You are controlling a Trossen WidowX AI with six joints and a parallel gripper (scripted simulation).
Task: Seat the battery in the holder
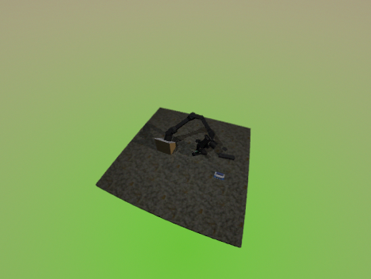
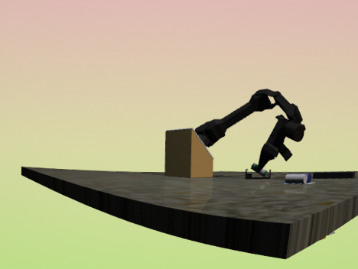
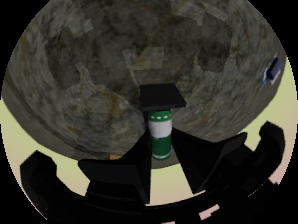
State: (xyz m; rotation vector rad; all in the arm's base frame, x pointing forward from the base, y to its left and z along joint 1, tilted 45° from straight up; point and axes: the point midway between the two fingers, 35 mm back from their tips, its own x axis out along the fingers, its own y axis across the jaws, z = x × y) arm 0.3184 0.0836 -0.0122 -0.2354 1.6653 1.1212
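Right now my gripper tip is 1 cm below the white battery. The rest, counted from my gripper tip: battery door 26 cm ahead, 18 cm to the left, 2 cm below; black remote 30 cm ahead, 8 cm to the left, 1 cm below.
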